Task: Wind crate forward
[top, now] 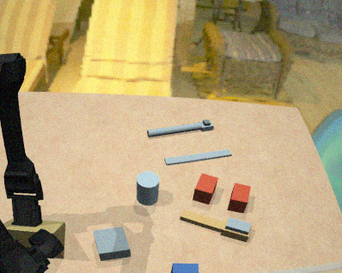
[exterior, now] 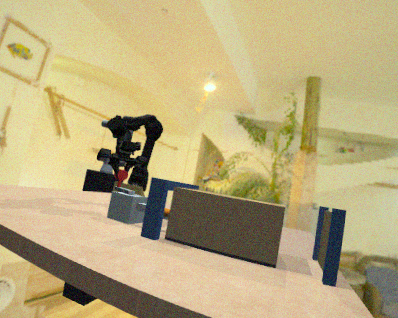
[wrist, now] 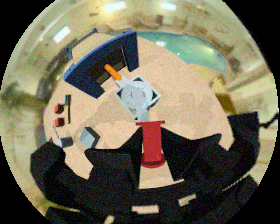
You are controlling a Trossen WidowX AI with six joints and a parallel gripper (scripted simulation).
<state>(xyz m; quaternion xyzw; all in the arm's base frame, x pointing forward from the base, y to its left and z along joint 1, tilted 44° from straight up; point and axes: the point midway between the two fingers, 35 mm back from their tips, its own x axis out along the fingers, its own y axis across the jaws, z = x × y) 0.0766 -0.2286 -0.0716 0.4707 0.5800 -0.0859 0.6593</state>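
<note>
Right now my gripper tip is 2 cm short of the winch handle, 1 cm to the left of it and 3 cm above it. From my gripper tip the other things lie so: grey winch 6 cm ahead, 5 cm to the right, 10 cm below; blue frame 23 cm ahead, 5 cm to the right, 3 cm below; red spool-shaped piece 1 cm behind, 1 cm to the left.
</note>
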